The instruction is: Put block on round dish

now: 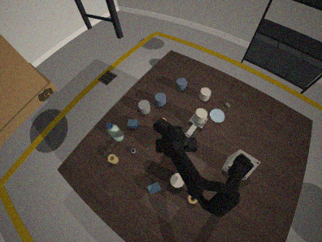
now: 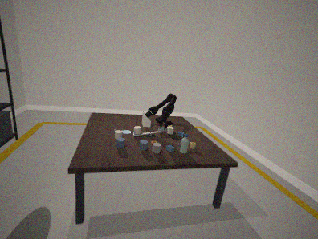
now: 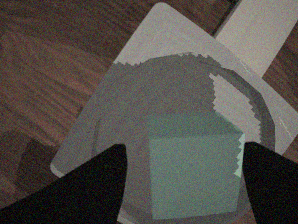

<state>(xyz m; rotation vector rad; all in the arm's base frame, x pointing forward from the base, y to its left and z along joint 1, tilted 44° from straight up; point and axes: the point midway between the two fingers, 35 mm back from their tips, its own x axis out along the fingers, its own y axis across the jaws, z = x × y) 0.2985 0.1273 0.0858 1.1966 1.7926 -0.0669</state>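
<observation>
The round light-blue dish lies 37 cm to the right of my gripper tip, 8 cm below it and 6 cm behind it. From my gripper tip the other things lie so: cream cup (13 cm to the left, 11 cm behind, 5 cm below).
</observation>
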